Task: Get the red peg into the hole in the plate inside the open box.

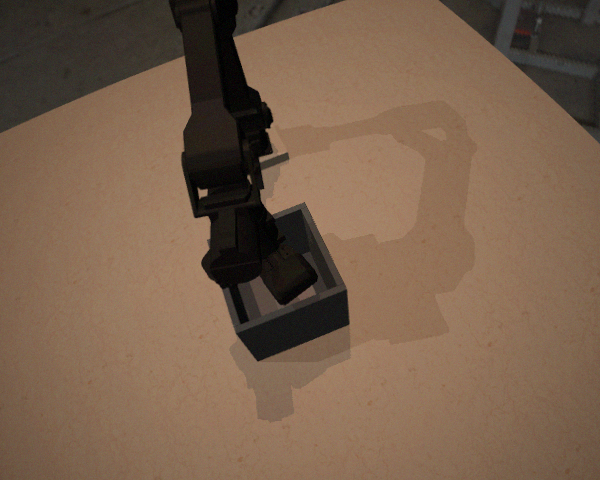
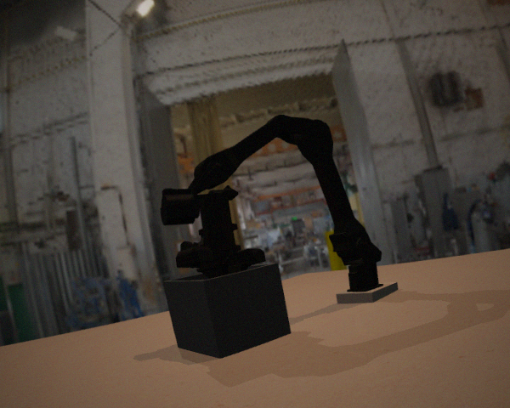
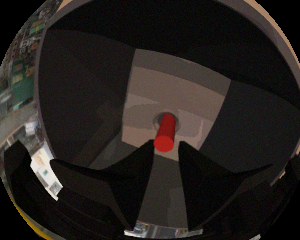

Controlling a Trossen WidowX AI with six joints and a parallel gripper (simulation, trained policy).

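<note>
The red peg lies 10 mm to the right of my gripper tip and 10 mm below it. Also, from my gripper tip: plate: 30 mm below, 10 mm to the right, 10 mm ahead.
</note>
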